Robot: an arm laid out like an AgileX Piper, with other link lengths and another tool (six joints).
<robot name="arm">
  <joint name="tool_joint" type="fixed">
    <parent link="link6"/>
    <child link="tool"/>
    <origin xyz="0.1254 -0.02 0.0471" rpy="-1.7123 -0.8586 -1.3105"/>
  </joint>
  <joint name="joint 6" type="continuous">
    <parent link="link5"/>
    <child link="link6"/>
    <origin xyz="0.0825 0 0.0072"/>
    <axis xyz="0.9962 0 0.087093"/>
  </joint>
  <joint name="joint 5" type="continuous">
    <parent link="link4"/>
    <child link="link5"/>
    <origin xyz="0 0 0"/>
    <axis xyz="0 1 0"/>
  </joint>
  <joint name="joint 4" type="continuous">
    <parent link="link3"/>
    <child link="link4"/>
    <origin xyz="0.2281 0 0.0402"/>
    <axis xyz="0.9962 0 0.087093"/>
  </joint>
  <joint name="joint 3" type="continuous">
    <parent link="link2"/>
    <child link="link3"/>
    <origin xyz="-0.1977 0 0.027"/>
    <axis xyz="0 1 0"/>
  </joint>
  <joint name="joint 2" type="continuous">
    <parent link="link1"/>
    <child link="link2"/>
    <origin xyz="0 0 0"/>
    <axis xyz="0 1 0"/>
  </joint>
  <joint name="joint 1" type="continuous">
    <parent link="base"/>
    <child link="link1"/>
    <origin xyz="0 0 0.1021"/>
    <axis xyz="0 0 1"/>
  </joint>
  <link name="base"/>
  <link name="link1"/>
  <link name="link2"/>
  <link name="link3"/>
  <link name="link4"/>
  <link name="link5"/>
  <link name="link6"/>
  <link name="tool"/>
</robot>
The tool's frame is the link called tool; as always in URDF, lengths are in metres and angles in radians. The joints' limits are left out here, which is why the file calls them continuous.
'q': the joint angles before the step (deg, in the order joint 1, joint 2, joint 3, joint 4, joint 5, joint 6). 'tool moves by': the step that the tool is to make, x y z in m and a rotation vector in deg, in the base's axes. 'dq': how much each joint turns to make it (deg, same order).
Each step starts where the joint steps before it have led.
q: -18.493, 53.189, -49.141, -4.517, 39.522, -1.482
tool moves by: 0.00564, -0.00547, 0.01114, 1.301, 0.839, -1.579
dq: -0.002, 3.651, -6.084, -0.570, 3.764, 1.969
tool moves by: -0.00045, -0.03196, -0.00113, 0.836, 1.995, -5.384
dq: -4.858, 5.562, -5.156, -0.338, 1.796, 0.526
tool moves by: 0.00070, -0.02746, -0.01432, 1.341, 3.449, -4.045
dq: -3.812, 6.362, -4.019, -0.357, 1.364, 0.131
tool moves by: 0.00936, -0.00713, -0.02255, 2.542, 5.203, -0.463
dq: -0.126, 7.150, -4.651, -0.118, 3.308, 0.002
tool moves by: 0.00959, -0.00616, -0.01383, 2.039, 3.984, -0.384
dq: -0.002, 6.598, -5.846, 0.002, 3.743, -0.003
